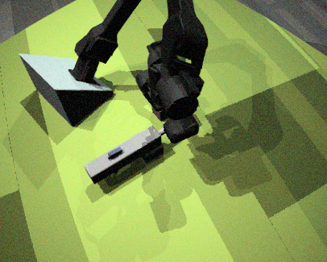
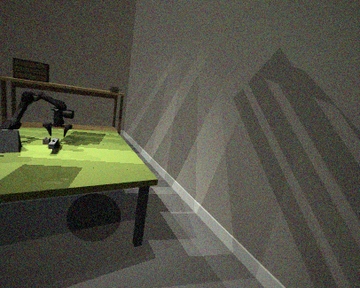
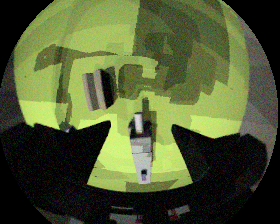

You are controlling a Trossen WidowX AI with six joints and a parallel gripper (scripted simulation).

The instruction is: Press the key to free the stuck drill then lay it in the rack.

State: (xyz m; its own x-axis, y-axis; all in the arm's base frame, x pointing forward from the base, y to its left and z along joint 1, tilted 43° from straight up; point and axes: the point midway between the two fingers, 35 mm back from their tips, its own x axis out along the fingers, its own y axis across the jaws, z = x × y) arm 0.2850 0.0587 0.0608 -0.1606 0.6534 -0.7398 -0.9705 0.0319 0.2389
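The drill lies 1 cm behind my gripper tip, 5 cm to the right of it and 2 cm below it. Also, from my gripper tip: rack (8 cm behind, 6 cm to the left, 5 cm below); blue key (1 cm behind, 14 cm to the right, 2 cm below); long grey housing (1 cm behind, 11 cm to the right, 3 cm below).
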